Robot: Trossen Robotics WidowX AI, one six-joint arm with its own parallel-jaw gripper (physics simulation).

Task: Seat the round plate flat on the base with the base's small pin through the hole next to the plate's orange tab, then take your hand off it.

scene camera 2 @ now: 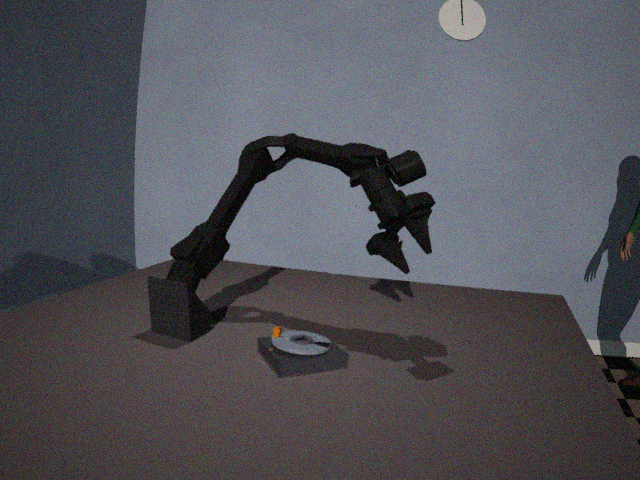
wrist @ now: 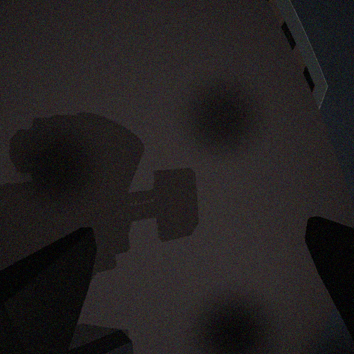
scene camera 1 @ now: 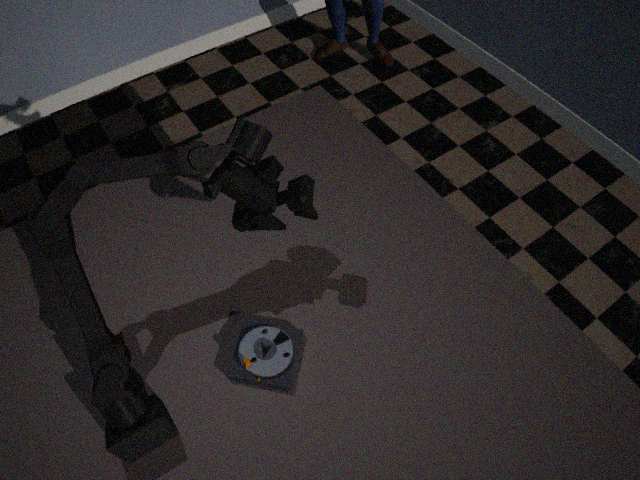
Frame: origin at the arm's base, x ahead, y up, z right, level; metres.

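Seen in the pictures: gripper, fingertip midpoint: (scene camera 2: 418,263) (scene camera 1: 301,222); arm's base, link origin: (scene camera 2: 176,292) (scene camera 1: 131,421).
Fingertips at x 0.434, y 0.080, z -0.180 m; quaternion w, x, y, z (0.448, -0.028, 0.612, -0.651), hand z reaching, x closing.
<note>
Pixels of each thing's top centre, then the offset from my fingertips to it. "*": a spot on its surface instead. Level surfaces: height alone.
- round pale plate, top centre: (scene camera 2: 302,330) (scene camera 1: 265,345) dz +0.151, dx -0.163, dy -0.112 m
- dark base, top centre: (scene camera 2: 301,338) (scene camera 1: 265,349) dz +0.152, dx -0.164, dy -0.128 m
- small orange mark, surface spot: (scene camera 2: 270,349) (scene camera 1: 259,380) * dz +0.197, dx -0.201, dy -0.141 m
- brown table, surface height: dy -0.166 m
The round pale plate (scene camera 1: 273,365) (scene camera 2: 297,350) lies on the dark base (scene camera 1: 227,338) (scene camera 2: 310,366), and looks about level. Its orange tab (scene camera 1: 247,362) (scene camera 2: 276,332) is at the lower left in scene camera 1. A dark spot beside the tab marks the hole; whether the pin is through it is too small to tell. A small orange mark (scene camera 1: 258,379) (scene camera 2: 270,349) shows on the base near the plate's rim. My gripper (scene camera 1: 300,222) (scene camera 2: 419,262) (wrist: 202,234) is open and empty, high above the table, away from plate and base. Plate and base do not show in the wrist view.
The arm's foot (scene camera 1: 147,439) (scene camera 2: 170,310) stands on the brown table (scene camera 1: 413,361) (scene camera 2: 206,413), to the left of the base. The arm's shadow falls across the table behind the base. A person (scene camera 1: 356,20) (scene camera 2: 628,248) stands beyond the table.
</note>
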